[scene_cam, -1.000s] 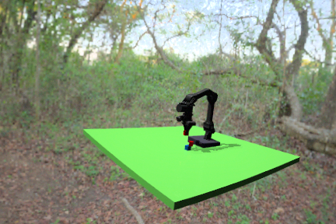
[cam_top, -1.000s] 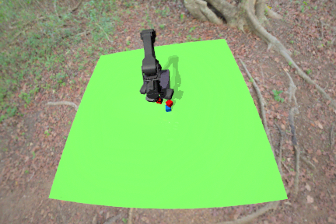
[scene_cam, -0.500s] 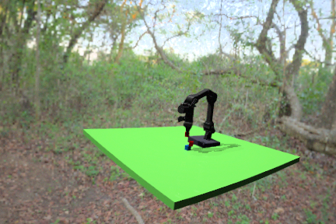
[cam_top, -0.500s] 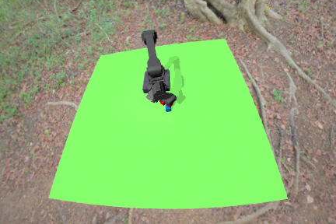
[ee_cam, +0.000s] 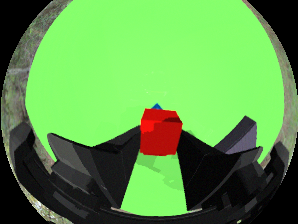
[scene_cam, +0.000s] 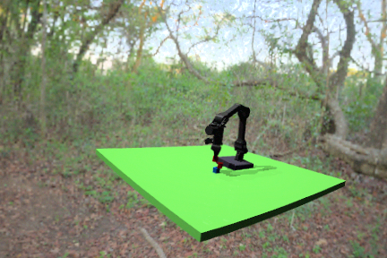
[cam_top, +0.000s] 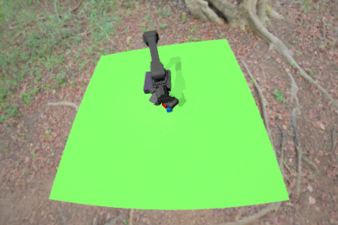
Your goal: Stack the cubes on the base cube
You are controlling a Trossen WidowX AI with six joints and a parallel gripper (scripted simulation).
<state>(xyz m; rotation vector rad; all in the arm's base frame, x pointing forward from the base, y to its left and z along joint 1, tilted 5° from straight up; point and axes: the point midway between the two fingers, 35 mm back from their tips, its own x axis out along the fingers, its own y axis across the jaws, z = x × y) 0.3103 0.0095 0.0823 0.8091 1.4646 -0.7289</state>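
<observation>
The blue base cube lies 7 cm below my gripper tip, 1 cm to the left of it and 1 cm behind it.
</observation>
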